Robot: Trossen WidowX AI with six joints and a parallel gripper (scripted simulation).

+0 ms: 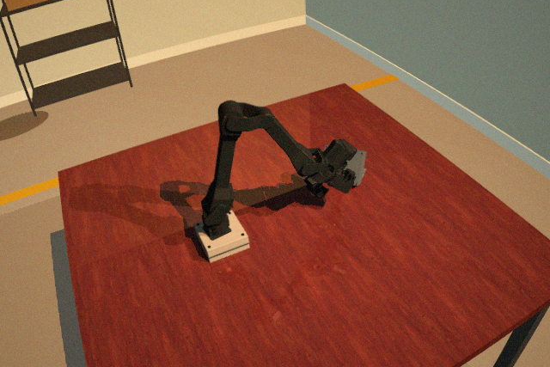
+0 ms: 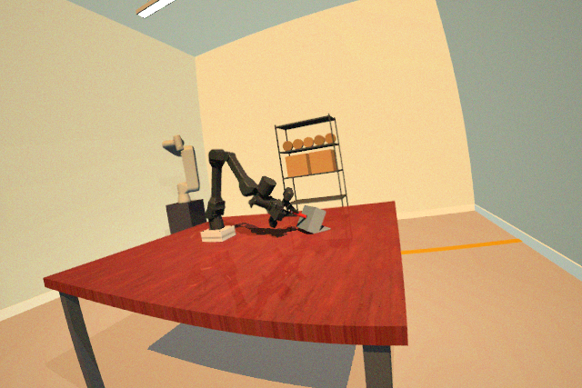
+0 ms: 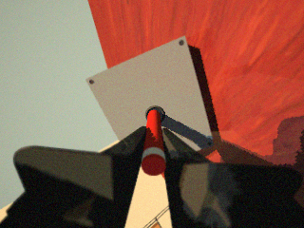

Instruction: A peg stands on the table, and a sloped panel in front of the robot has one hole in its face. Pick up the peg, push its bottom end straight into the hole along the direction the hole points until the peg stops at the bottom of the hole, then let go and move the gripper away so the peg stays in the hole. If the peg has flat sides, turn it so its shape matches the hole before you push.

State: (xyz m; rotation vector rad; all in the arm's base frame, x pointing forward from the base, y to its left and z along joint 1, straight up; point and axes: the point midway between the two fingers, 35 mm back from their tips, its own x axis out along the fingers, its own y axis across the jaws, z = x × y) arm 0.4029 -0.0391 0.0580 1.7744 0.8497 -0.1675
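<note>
Now: gripper tip 5 cm short of the panel, 3 cm to the right of it and 4 cm above it. From my gripper tip the other things lie so: round red peg (1 cm behind, 1 cm to the right, 1 cm above).
</note>
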